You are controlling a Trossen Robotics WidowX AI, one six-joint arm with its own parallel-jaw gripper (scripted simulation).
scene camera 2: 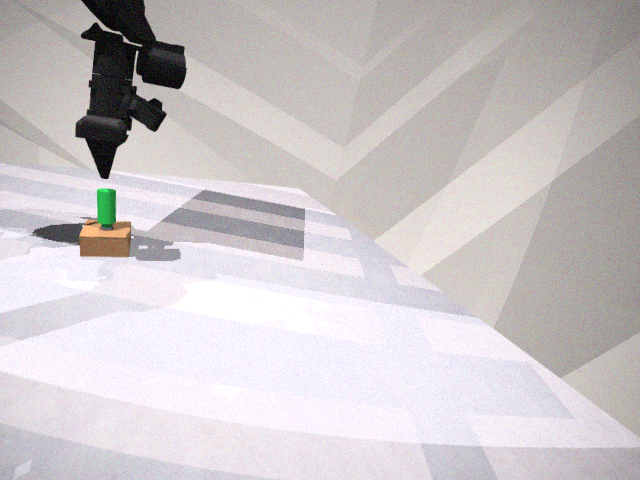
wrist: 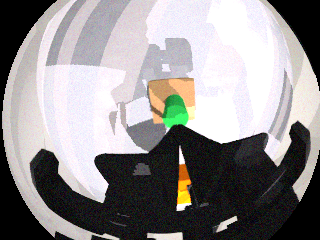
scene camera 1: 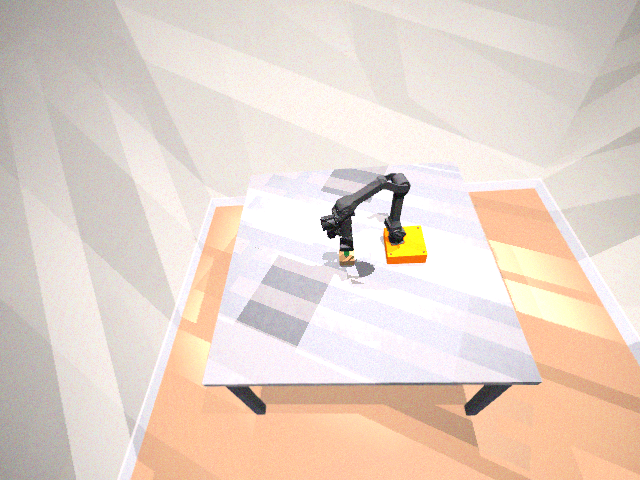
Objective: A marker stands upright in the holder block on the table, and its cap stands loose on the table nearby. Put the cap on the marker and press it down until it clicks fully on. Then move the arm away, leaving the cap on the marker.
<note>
My gripper is shut and holds nothing. I also see a tan holder block.
My gripper also shows in the wrist view.
</note>
